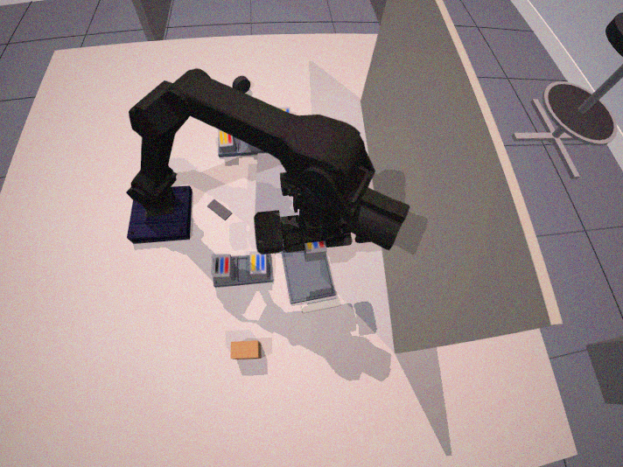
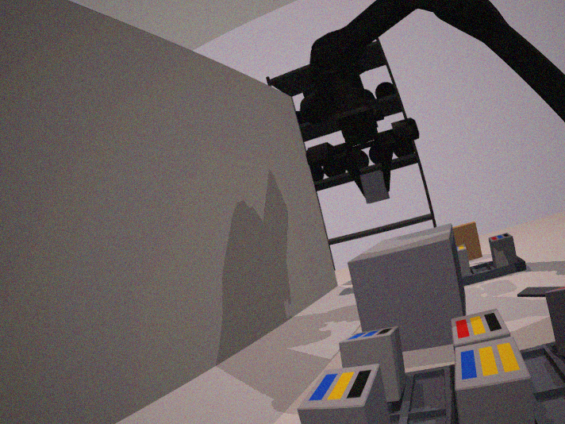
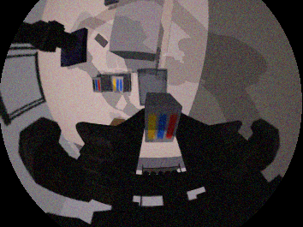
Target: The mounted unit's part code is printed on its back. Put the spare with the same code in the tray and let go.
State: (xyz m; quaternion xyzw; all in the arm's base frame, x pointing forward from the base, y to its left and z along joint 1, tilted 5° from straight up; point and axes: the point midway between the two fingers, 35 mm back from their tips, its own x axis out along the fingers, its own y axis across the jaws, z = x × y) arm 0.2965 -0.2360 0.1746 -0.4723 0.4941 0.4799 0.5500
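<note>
Now: gripper tip 16 cm above the grey tray. Round my gripper tip: brown block 16 cm behind, 14 cm to the right, 13 cm below; rack 16 cm below, 14 cm behind, 3 cm to the left; grey spare 2 cm above.
</note>
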